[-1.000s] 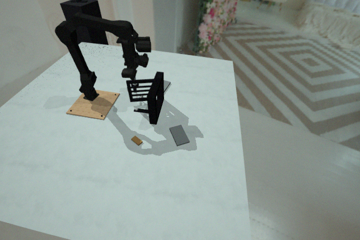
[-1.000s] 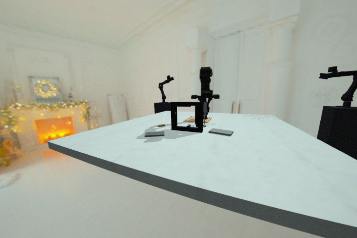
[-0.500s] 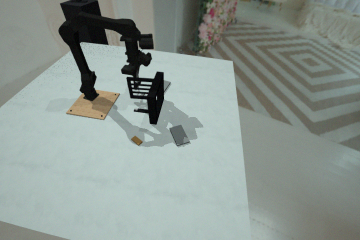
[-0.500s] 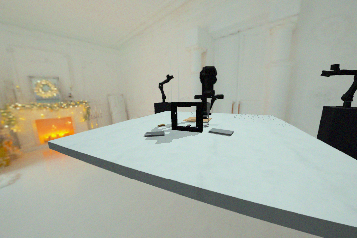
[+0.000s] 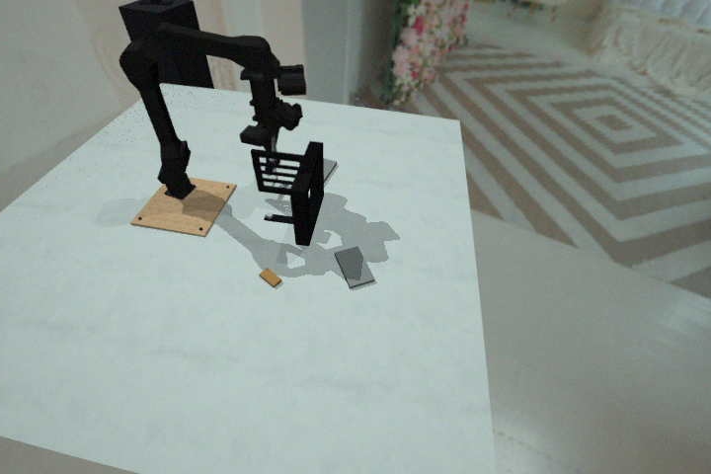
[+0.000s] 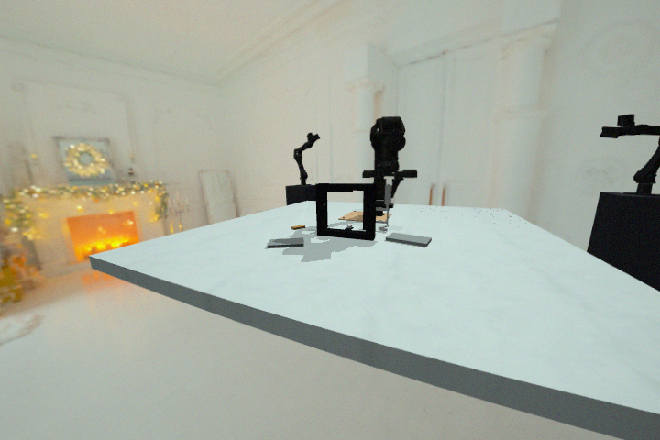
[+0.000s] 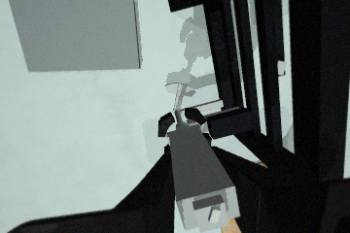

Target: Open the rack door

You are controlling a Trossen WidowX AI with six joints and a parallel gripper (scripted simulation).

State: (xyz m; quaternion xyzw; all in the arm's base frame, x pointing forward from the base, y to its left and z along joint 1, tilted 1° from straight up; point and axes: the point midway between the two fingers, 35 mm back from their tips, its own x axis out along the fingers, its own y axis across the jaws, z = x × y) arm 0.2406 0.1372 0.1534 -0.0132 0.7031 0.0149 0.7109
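Now: the grey upright handle 10 mm ahead of my gripper tip and 20 mm below it. From my gripper tip the other things lie so: grey slab (320 mm ahead, 210 mm to the right, 120 mm below); then small brown block (150 mm ahead, 310 mm to the right, 120 mm below).
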